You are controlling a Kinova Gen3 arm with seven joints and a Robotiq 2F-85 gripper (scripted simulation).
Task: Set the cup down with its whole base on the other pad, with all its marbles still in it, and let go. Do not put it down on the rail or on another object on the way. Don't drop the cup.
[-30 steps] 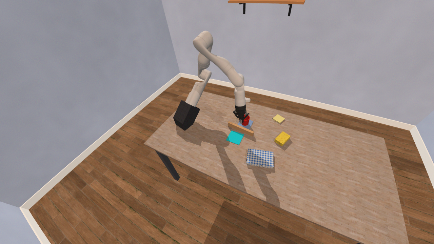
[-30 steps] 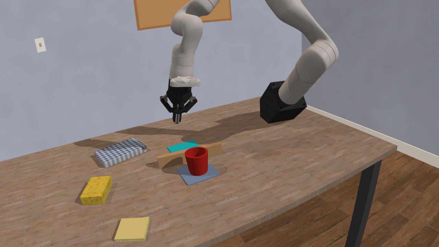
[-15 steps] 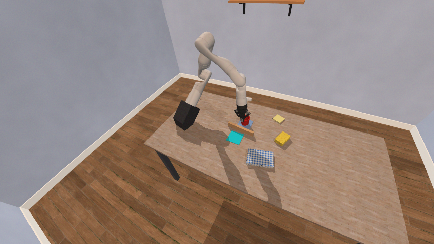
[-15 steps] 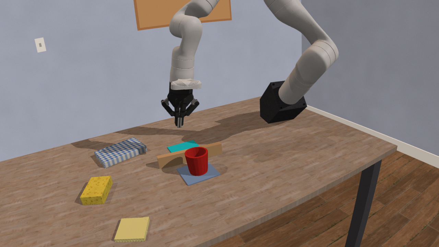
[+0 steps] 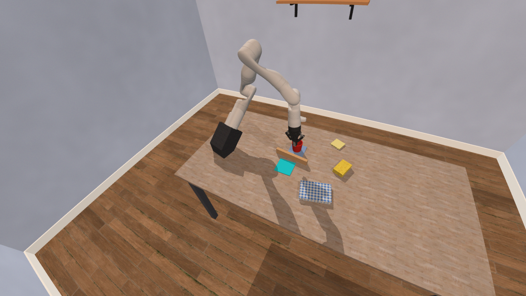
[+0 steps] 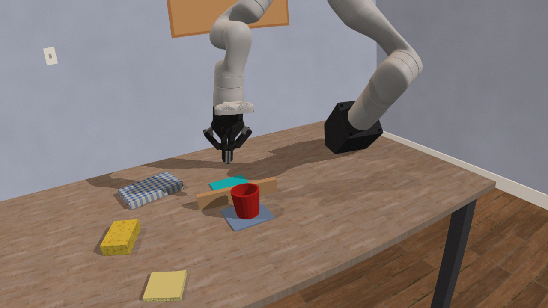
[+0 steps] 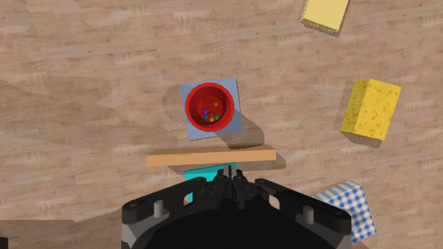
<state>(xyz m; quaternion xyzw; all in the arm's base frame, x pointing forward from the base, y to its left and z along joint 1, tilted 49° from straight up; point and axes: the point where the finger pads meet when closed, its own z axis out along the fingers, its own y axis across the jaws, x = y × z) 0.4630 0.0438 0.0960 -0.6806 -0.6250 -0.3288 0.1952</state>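
My gripper is now 2 cm past the red cup, 8 cm to the right of it and 12 cm above it. Round my hand: teal pad (1 cm behind, 10 cm to the right, 15 cm below); wooden rail (1 cm behind, 1 cm to the right, 13 cm below); grey-blue pad (2 cm behind, 8 cm to the left, 15 cm below).
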